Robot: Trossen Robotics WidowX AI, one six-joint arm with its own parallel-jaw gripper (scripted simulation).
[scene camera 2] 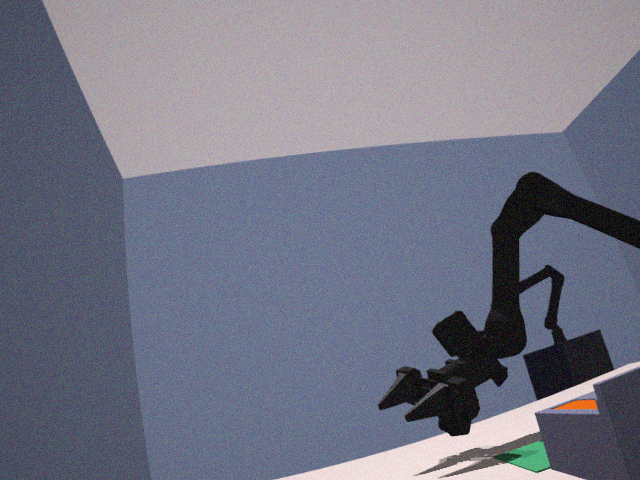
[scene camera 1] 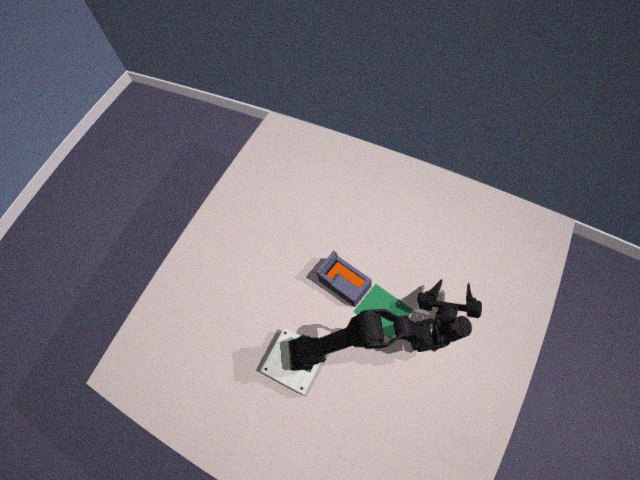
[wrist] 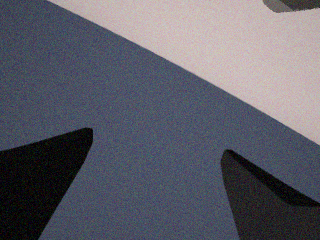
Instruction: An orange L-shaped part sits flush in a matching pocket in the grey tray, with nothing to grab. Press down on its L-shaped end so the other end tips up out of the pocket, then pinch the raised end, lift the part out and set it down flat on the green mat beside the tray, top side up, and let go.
Labels:
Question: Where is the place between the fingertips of the gripper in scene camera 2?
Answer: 391, 412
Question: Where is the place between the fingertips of the gripper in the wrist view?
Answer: At 158, 145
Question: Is the gripper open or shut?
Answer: Open.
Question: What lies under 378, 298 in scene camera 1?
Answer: A green mat.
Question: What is the gripper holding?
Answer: Nothing.

